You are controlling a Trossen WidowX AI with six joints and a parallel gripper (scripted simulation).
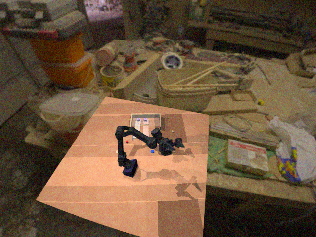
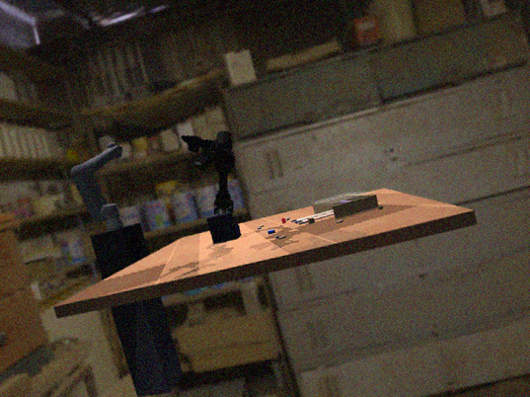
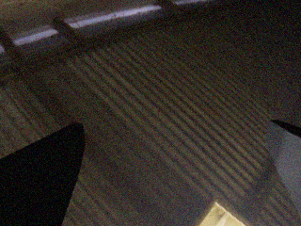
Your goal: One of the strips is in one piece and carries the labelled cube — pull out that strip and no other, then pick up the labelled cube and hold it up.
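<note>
My gripper tip is 51 cm to the right of the red ball, 43 cm above it and 19 cm short of it. Also, from my gripper tip: blue ball 43 cm below, 25 cm to the left, 17 cm ahead.
</note>
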